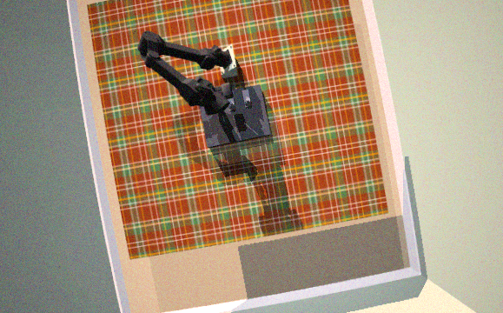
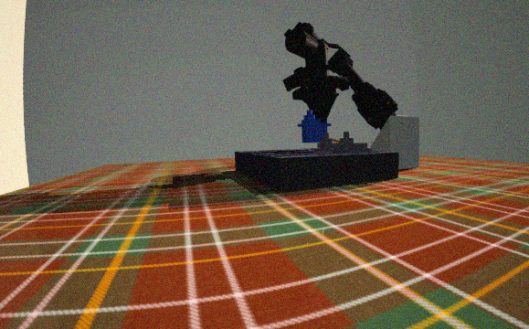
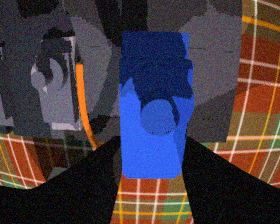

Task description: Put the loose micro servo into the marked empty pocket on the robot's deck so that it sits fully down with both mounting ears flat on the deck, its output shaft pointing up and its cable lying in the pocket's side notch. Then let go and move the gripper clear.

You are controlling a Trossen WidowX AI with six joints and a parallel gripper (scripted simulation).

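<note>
The dark grey robot deck lies 13 cm ahead of my gripper tip, 9 cm below it and 6 cm to the left of it.
</note>
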